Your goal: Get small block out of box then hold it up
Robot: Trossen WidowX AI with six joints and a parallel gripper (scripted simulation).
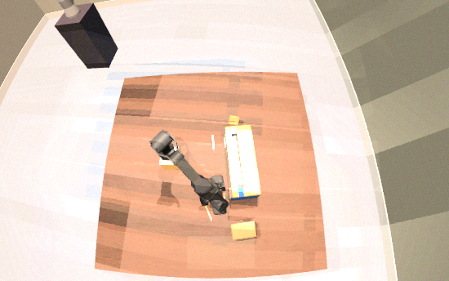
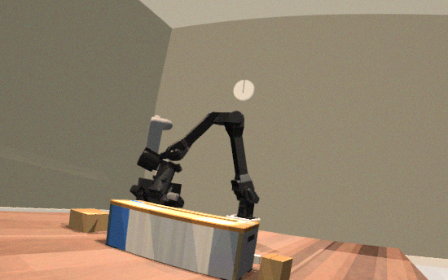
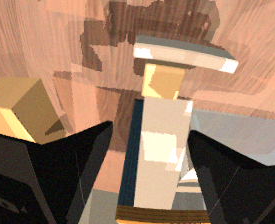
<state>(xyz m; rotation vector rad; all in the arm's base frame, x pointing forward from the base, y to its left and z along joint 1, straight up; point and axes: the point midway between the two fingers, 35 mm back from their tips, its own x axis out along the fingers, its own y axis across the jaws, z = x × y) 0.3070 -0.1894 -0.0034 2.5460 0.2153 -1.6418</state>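
Right now the thin stick is 110 mm behind my gripper tip, 70 mm below it and 40 mm to the right of it.
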